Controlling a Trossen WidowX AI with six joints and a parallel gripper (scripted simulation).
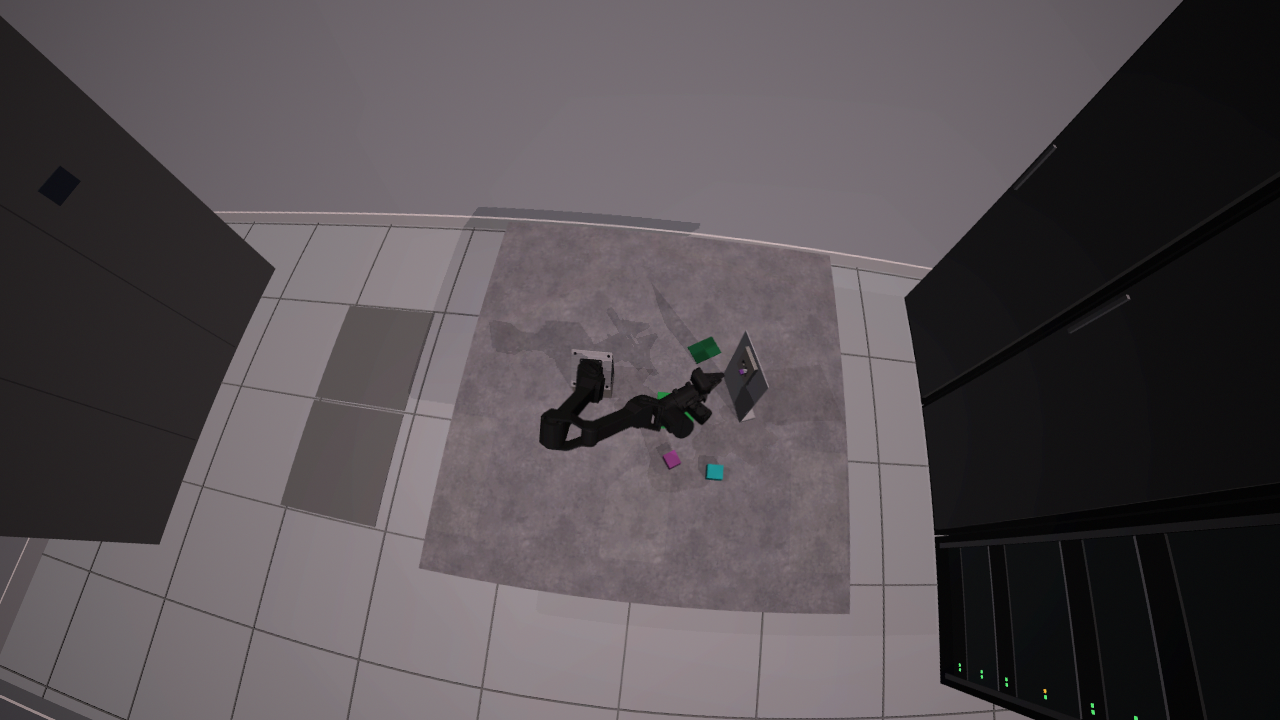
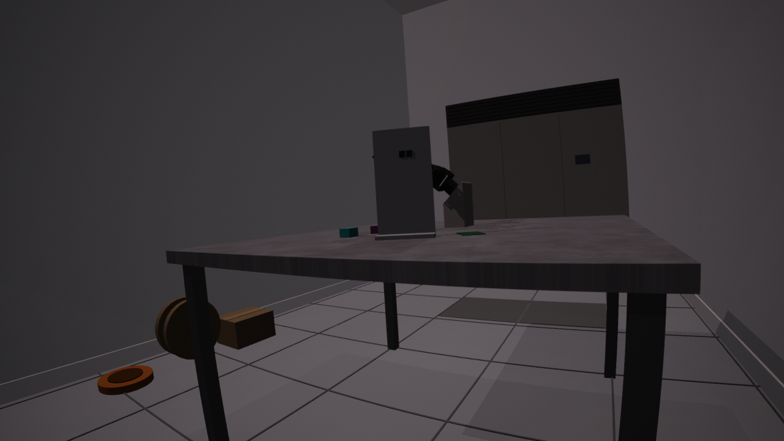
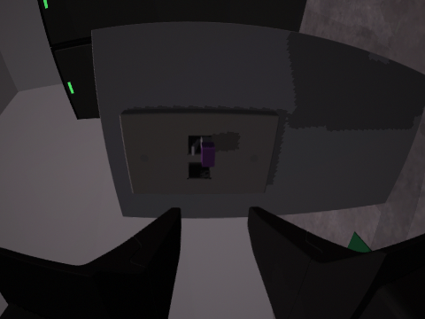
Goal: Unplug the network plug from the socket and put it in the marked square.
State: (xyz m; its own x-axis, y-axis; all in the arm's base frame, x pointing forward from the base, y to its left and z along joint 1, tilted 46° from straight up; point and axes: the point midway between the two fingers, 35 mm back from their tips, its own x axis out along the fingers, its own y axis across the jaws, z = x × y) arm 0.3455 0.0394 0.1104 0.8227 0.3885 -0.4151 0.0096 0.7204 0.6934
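My gripper tip is now 60 mm short of the network plug and 20 mm to the right of it. Round my gripper tip: dark green patch 20 mm behind, 190 mm to the left, 240 mm below; then grey upright panel 80 mm ahead, 30 mm to the left, 90 mm below; then magenta cube 110 mm behind, 190 mm to the right, 230 mm below.
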